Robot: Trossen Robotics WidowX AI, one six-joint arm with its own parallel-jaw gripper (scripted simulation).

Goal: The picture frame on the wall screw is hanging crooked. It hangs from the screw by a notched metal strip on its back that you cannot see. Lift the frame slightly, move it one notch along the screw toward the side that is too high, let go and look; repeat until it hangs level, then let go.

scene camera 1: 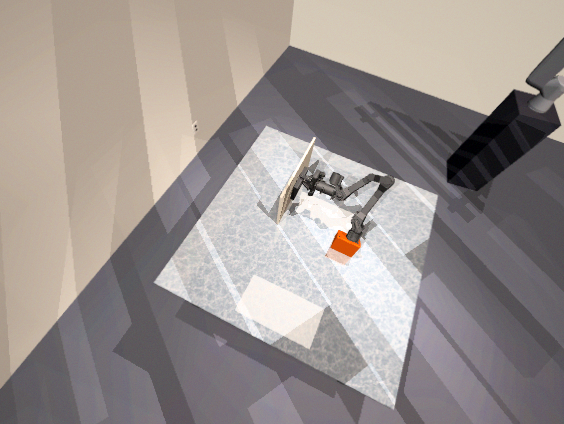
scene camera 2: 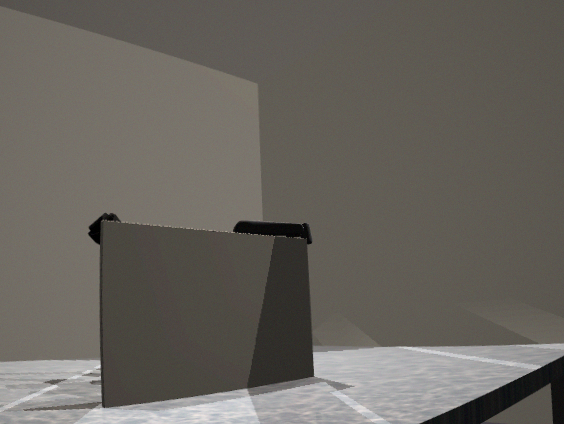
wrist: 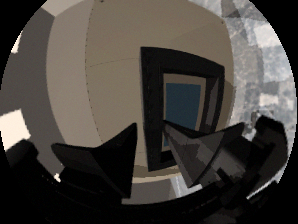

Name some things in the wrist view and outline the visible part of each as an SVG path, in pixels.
My gripper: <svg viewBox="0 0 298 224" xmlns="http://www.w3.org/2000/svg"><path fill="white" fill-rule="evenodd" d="M289 161L289 144L283 123L277 123L278 120L262 115L255 121L254 128L257 129L257 133L254 133L251 143L245 136L241 136L243 128L246 127L246 123L241 121L218 132L204 133L164 119L165 140L173 152L181 175L184 176L186 186L189 189L201 184L202 189L165 202L121 204L122 197L132 196L130 189L136 159L137 121L97 148L51 144L52 152L65 167L61 175L57 176L59 180L37 161L39 149L25 137L21 137L21 140L16 141L11 148L4 149L13 176L25 196L51 224L246 224L262 208L278 185L275 183L277 180L271 180L263 189L266 181L269 183L275 173L278 175L279 169Z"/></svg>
A picture frame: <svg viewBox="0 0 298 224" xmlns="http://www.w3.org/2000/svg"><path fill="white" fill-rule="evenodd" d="M225 65L214 63L214 61L194 55L194 53L178 51L178 49L140 47L138 65L140 65L142 133L144 133L146 168L148 168L148 172L160 171L160 169L177 165L173 152L170 151L169 144L165 140L164 119L181 125L181 127L196 129L198 132L216 132L218 119L221 116L223 89L225 89L223 87L223 84L225 84L225 80L223 80L225 79L225 69L223 69Z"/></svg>
